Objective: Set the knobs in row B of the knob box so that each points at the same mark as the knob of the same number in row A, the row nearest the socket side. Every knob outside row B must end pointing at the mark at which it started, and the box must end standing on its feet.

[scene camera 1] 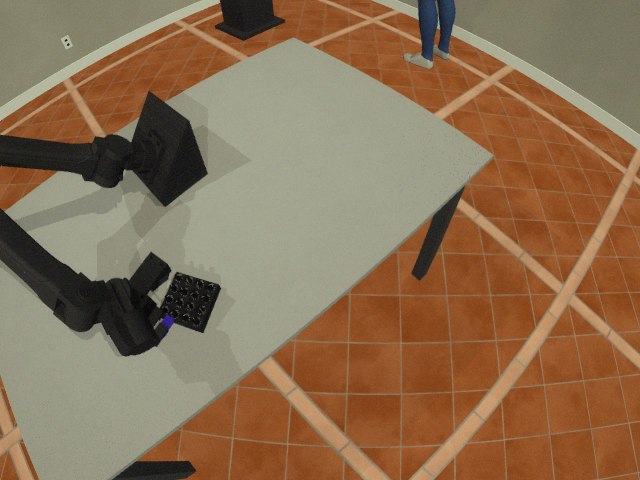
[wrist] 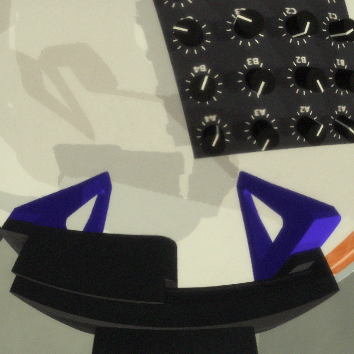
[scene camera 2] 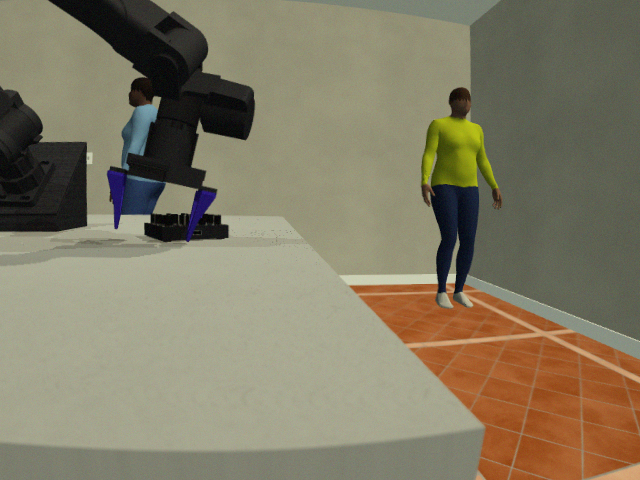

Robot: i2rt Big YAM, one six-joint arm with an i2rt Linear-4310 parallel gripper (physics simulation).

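Where they show: gripper, fingertip midpoint: (scene camera 1: 149,320) (wrist: 173,178) (scene camera 2: 152,235); arm's base, link origin: (scene camera 1: 152,156) (scene camera 2: 26,184).
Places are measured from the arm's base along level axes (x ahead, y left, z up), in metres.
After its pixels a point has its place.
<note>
The black knob box (scene camera 1: 210,314) {x 0.413, y -0.123, z -0.085 m} (scene camera 2: 210,232) {x 0.406, y -0.176, z -0.080 m} (wrist: 227,109) {x 0.348, y -0.180, z -0.069 m} stands flat on the table. In the wrist view its labels are upside down, with row A nearest my fingers. The A4 knob (wrist: 214,140) {x 0.345, y -0.193, z -0.053 m}, A3 knob (wrist: 263,134) {x 0.365, y -0.181, z -0.054 m} and B3 knob (wrist: 260,81) {x 0.354, y -0.160, z -0.054 m} have lines slanting down. The B4 knob (wrist: 202,89) {x 0.332, y -0.173, z -0.054 m} has a steep line near its label. The A2 knob (wrist: 310,128) {x 0.387, y -0.168, z -0.054 m} and B2 knob (wrist: 308,78) {x 0.374, y -0.148, z -0.054 m} have lines at the lower right. The A1 knob (wrist: 343,127) {x 0.409, y -0.157, z -0.058 m} and B1 knob (wrist: 345,80) {x 0.396, y -0.135, z -0.057 m} are partly cut off. My gripper (scene camera 2: 152,234) {x 0.333, y -0.240, z -0.079 m} (wrist: 173,178) {x 0.333, y -0.240, z -0.079 m} is open and empty, beside the row A edge.
The pale table (scene camera 1: 310,170) {x 0.276, y 0.293, z -0.092 m} (scene camera 2: 232,351) {x 0.463, y -0.599, z -0.092 m} bears the box. A black slanted block (scene camera 1: 168,155) {x 0.064, y 0.027, z 0.026 m} (scene camera 2: 72,186) {x 0.087, y 0.026, z -0.003 m} with another dark arm (scene camera 1: 46,152) {x 0.033, y -0.207, z 0.212 m} at it stands farther back on the table. The table's long edge runs past the box's outer side. Two people stand beyond the table.
</note>
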